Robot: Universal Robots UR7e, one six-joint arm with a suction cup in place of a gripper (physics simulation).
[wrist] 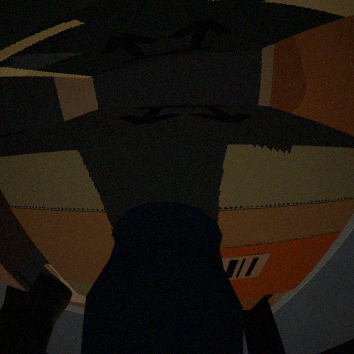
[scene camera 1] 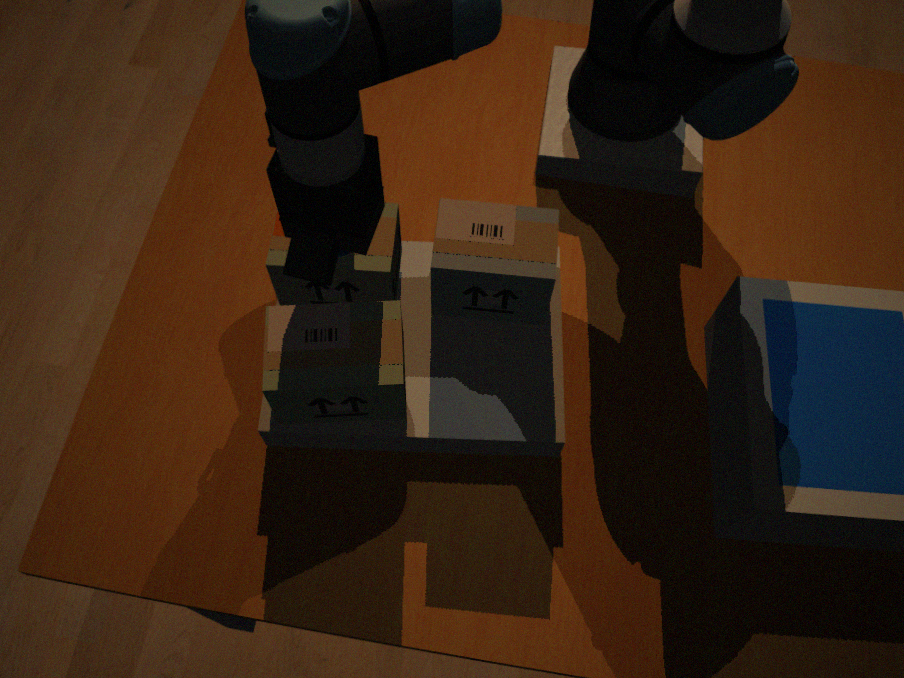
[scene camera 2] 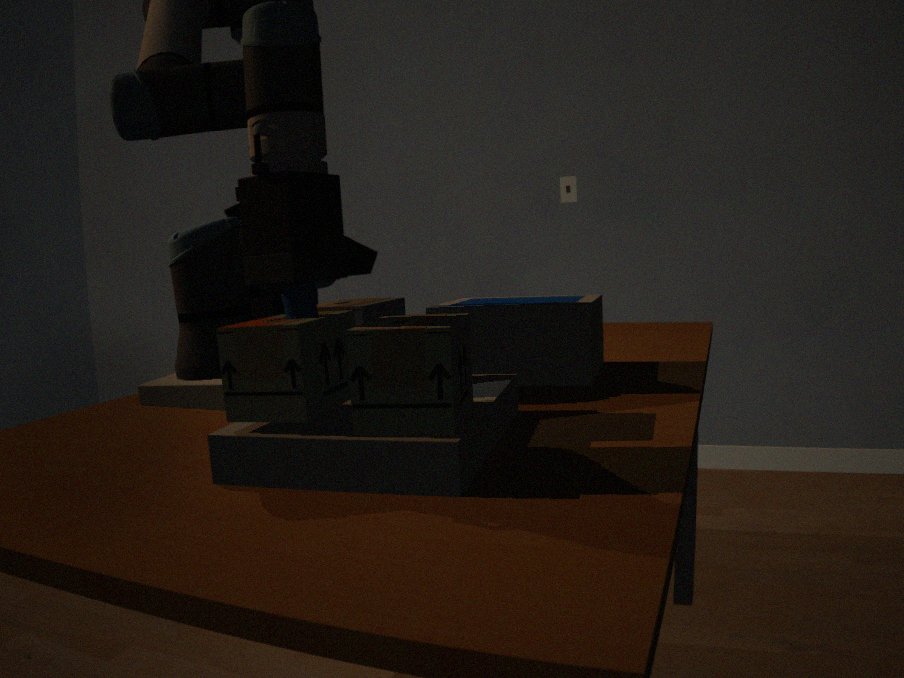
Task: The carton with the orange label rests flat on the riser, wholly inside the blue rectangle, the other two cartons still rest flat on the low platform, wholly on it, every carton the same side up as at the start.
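Places are measured from the arm's base along level axes (x ahead, y left, z up), in metres.
Pixels of known places: hand, its tool point: [wrist: 170, 217]; arm's base, origin of its link: [wrist: 41, 283] [scene camera 1: 625, 99].
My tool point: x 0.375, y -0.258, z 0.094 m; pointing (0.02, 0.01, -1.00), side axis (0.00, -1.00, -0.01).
Observation:
For each thing: its middle in the pictures, then the offset to it from my tool point. Level surfaces: height alone.
- carton with the orange label, middle of its body: [wrist: 185, 190] [scene camera 2: 293, 363] [scene camera 1: 338, 256] 0.007 m back, 0.009 m right, 0.032 m down
- second carton, middle of its body: [scene camera 2: 415, 369] [scene camera 1: 338, 364] 0.109 m ahead, 0.029 m left, 0.041 m down
- low platform, middle of its body: [wrist: 86, 92] [scene camera 2: 385, 422] [scene camera 1: 417, 342] 0.033 m ahead, 0.090 m left, 0.111 m down
- third carton, middle of its body: [scene camera 1: 493, 263] [scene camera 2: 354, 344] 0.046 m back, 0.154 m left, 0.036 m down
- blue rectangle, middle of its body: [scene camera 1: 844, 393] [scene camera 2: 519, 300] 0.020 m ahead, 0.528 m left, 0.015 m down
- riser, middle of its body: [scene camera 1: 819, 414] [scene camera 2: 520, 337] 0.020 m ahead, 0.528 m left, 0.075 m down
- orange table, height of its surface: 0.135 m down
The carton with the orange label [scene camera 1: 372, 288] [scene camera 2: 262, 372] [wrist: 285, 220] is upright at the platform's back left. My suction cup [scene camera 2: 300, 301] [wrist: 167, 215] is on its top and holds it; in scene camera 2 its bottom appears slightly above the platform. The label shows orange in the wrist view. A second carton [scene camera 1: 321, 415] [scene camera 2: 401, 379] rests upright at the front left of the low platform [scene camera 1: 416, 343] [scene camera 2: 335, 463], a gap apart from it. The third carton [scene camera 1: 490, 291] [scene camera 2: 387, 310] stands upright at the back right. The blue rectangle [scene camera 1: 839, 394] [scene camera 2: 525, 299] lies on top of the riser [scene camera 1: 741, 437] [scene camera 2: 533, 346].
The riser stands right of the platform in scene camera 1, higher than it, and is cut off by the frame edge. The arm's base plate [scene camera 1: 620, 164] is behind, between them. The orange table [scene camera 1: 146, 467] [scene camera 2: 365, 561] bears everything. Deep shadows cross it.

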